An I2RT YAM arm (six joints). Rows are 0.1 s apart.
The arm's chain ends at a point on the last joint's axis. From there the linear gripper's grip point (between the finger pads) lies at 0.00 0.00 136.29 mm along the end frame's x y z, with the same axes.
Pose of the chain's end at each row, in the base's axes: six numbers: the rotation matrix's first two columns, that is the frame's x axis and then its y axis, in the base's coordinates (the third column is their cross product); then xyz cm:
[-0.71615 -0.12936 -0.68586 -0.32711 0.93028 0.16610 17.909 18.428 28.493]
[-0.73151 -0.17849 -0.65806 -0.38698 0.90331 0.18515 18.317 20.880 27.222]
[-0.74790 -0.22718 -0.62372 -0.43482 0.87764 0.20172 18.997 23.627 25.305]
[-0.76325 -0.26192 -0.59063 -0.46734 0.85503 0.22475 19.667 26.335 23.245]
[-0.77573 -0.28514 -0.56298 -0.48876 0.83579 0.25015 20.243 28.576 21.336]
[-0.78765 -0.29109 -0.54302 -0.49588 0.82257 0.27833 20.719 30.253 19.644]
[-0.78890 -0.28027 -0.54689 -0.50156 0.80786 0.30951 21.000 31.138 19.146]
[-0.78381 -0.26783 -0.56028 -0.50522 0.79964 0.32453 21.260 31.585 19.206]
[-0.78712 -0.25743 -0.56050 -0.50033 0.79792 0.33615 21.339 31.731 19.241]
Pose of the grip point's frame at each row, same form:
[-0.71615 -0.12936 -0.68586 -0.32711 0.93028 0.16610 26.312 23.107 18.836]
[-0.73151 -0.17849 -0.65806 -0.38698 0.90331 0.18515 25.968 26.197 17.275]
[-0.74790 -0.22718 -0.62372 -0.43482 0.87764 0.20172 25.833 29.379 15.013]
[-0.76325 -0.26192 -0.59063 -0.46734 0.85503 0.22475 25.747 32.435 12.682]
[-0.77573 -0.28514 -0.56298 -0.48876 0.83579 0.25015 25.684 34.971 10.600]
[-0.78765 -0.29109 -0.54302 -0.49588 0.82257 0.27833 25.702 36.911 8.847]
[-0.78890 -0.28027 -0.54689 -0.50156 0.80786 0.30951 25.839 38.204 8.544]
[-0.78381 -0.26783 -0.56028 -0.50522 0.79964 0.32453 26.181 38.910 8.820]
[-0.78712 -0.25743 -0.56050 -0.50033 0.79792 0.33615 26.255 39.159 8.926]

